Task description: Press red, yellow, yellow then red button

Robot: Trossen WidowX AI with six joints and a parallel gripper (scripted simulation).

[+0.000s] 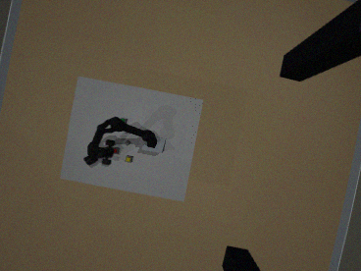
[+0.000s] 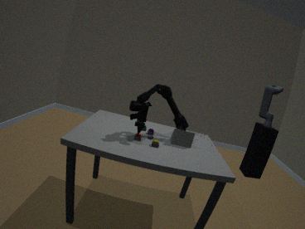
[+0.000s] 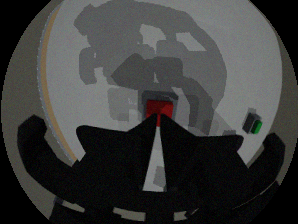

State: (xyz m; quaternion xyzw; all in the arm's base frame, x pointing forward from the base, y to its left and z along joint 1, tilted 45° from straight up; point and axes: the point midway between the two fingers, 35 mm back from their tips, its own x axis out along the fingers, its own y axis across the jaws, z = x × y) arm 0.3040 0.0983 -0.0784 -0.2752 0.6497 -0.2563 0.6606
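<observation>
The yellow button is 130 mm behind my gripper tip, 50 mm to the left of it and 10 mm below it. Round my gripper tip: red button 10 mm below; green button 10 mm behind, 260 mm to the right, 10 mm below.
</observation>
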